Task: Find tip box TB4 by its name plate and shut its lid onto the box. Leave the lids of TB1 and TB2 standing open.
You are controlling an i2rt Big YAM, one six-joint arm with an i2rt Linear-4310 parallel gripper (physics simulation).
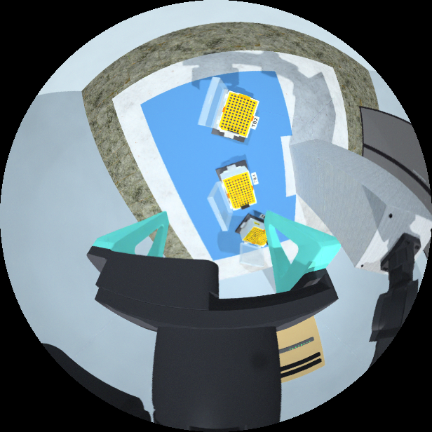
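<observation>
Three tip boxes with yellow perforated racks stand on the blue mat (180, 145). The farthest box (239, 114) has a plate that reads TB2; its clear lid (212, 102) stands open on the left. The middle box (239, 190) has a plate (254, 178) whose last character I cannot read surely; its clear lid (219, 206) stands open at the lower left. The nearest box (255, 235) has its clear lid (252, 254) open on the near side; its plate is mostly hidden by the right finger. My gripper (216, 216) is open and empty, above and short of the boxes.
A white border and a mottled stone-like edge (107, 150) surround the mat. A large grey machine body (335, 195) with a black cable (395, 300) stands at the right, beside a dark panel (395, 140). A tan box (301, 345) with black stripes lies at the lower right.
</observation>
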